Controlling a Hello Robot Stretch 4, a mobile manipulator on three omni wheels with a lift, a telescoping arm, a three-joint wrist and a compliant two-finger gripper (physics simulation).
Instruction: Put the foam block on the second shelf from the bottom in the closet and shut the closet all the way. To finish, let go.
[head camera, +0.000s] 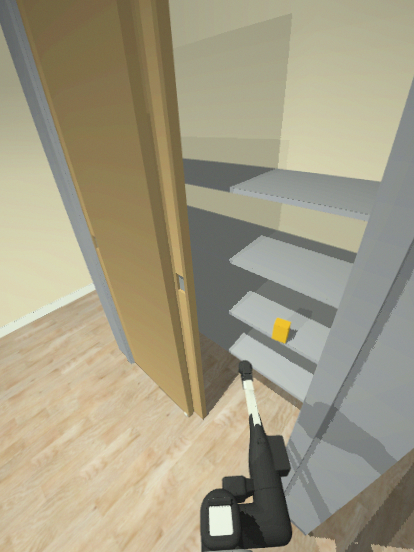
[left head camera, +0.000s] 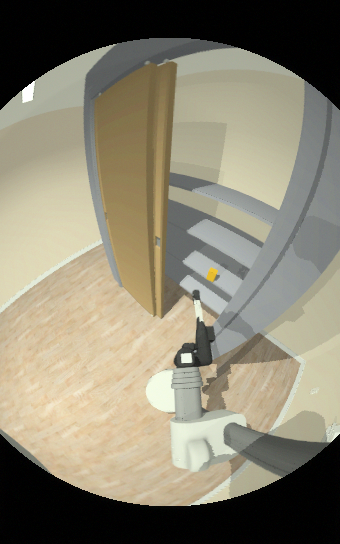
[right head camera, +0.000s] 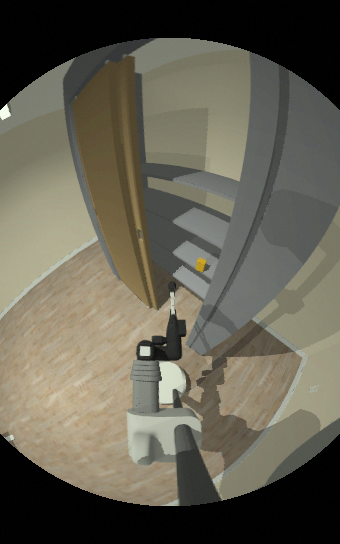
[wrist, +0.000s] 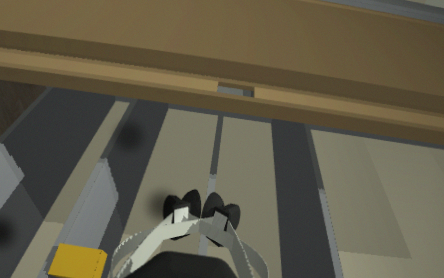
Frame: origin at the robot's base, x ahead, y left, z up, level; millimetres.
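Where they show: gripper, fingertip midpoint: (head camera: 244, 363) (left head camera: 194, 290) (right head camera: 171, 282) (wrist: 202, 207); robot's base, origin of the base link: (left head camera: 168, 389) (right head camera: 163, 381).
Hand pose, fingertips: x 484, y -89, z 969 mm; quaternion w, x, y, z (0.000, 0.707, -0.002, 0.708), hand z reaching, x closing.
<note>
Each offset is from my fingertips to the centre of the thing. "spot": to the spot under its first point. Level surfaces: height alone.
The yellow foam block {225 mm right, 319 mm ahead, 240 mm down} (head camera: 281, 330) (left head camera: 212, 274) (right head camera: 201, 264) (wrist: 77, 261) stands on the second shelf from the bottom {spot: 148 mm right, 502 mm ahead, 285 mm down} (head camera: 254, 310) (left head camera: 196, 261), near its front edge. The closet stands open; its wooden door panels (head camera: 125, 200) (left head camera: 130, 190) (right head camera: 110, 175) (wrist: 300, 55) overlap at the left of the opening. A recessed pull {spot: 181 mm left, 348 mm ahead, 22 mm up} (head camera: 181, 283) (left head camera: 158, 241) (right head camera: 140, 234) (wrist: 235, 90) shows on the front edge of a panel. My gripper (head camera: 245, 369) (left head camera: 196, 296) (right head camera: 172, 287) (wrist: 202, 207) is shut with nothing between its fingertips. It is in front of the opening, right of the door edge and apart from the block.
The grey closet side wall (head camera: 360, 360) (right head camera: 270, 220) rises close to the right of my arm. The bottom shelf {590 mm down} (head camera: 265, 361) lies below the block's shelf, and more shelves (head camera: 295, 265) (head camera: 315, 190) are above. Wooden floor {996 mm down} (head camera: 100, 450) (left head camera: 75, 375) extends to the left.
</note>
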